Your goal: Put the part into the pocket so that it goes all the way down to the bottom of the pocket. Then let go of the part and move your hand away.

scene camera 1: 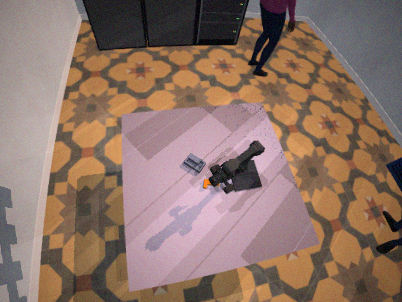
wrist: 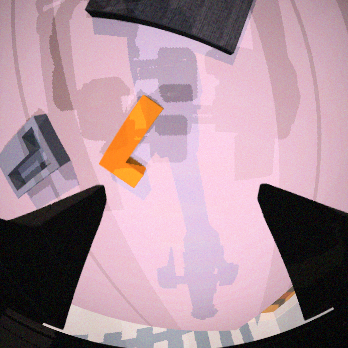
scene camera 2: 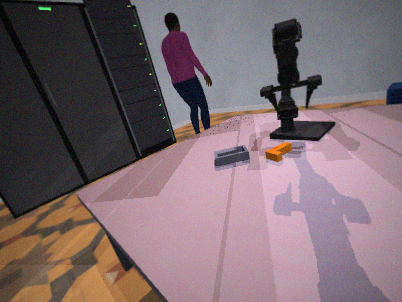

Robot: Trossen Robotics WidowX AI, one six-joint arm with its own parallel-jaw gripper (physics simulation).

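Where they show: gripper, fingertip midpoint: [scene camera 1: 219, 183] [wrist: 183, 192] [scene camera 2: 292, 110]; arm's base, link origin: [scene camera 1: 238, 169] [scene camera 2: 287, 129].
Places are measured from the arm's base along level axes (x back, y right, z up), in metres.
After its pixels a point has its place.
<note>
The orange L-shaped part [scene camera 1: 206, 184] @(x -0.278, y -0.030, z 0.007 m) [scene camera 2: 278, 151] @(x -0.256, y -0.031, z -0.002 m) [wrist: 126, 141] @(x -0.241, y -0.025, z 0.006 m) lies flat on the pink table top. The grey block [scene camera 1: 188, 165] @(x -0.345, y 0.154, z -0.003 m) [scene camera 2: 232, 160] @(x -0.330, y 0.135, z -0.012 m) [wrist: 56, 141] @(x -0.258, y 0.097, z -0.014 m) with the pocket stands apart from it, to the left of the part in the wrist view. The pocket is an angular recess in the block's top, and no part shows in it. My gripper [scene camera 2: 292, 108] @(x -0.230, y -0.088, z 0.144 m) [wrist: 183, 192] @(x -0.230, y -0.088, z 0.144 m) is wide open and empty, above the table. In the wrist view the part shows beyond the fingertips, nearer the left finger. In scene camera 1 the arm hides some of the gripper.
The black arm base [scene camera 1: 250, 178] @(x 0.057, y -0.099, z -0.006 m) [scene camera 2: 302, 131] @(x -0.023, y -0.071, z -0.005 m) [wrist: 175, 21] @(x -0.071, y -0.061, z -0.005 m) stands on the pink table top [scene camera 1: 160, 195] @(x -0.604, y 0.013, z -0.024 m) [scene camera 2: 175, 225] @(x -0.712, y 0.115, z -0.024 m) close to the part. Dark cabinets [scene camera 1: 170, 22] [scene camera 2: 55, 90] and a person in a magenta top [scene camera 1: 270, 30] [scene camera 2: 181, 60] are beyond the table. Arm shadows cross the table.
</note>
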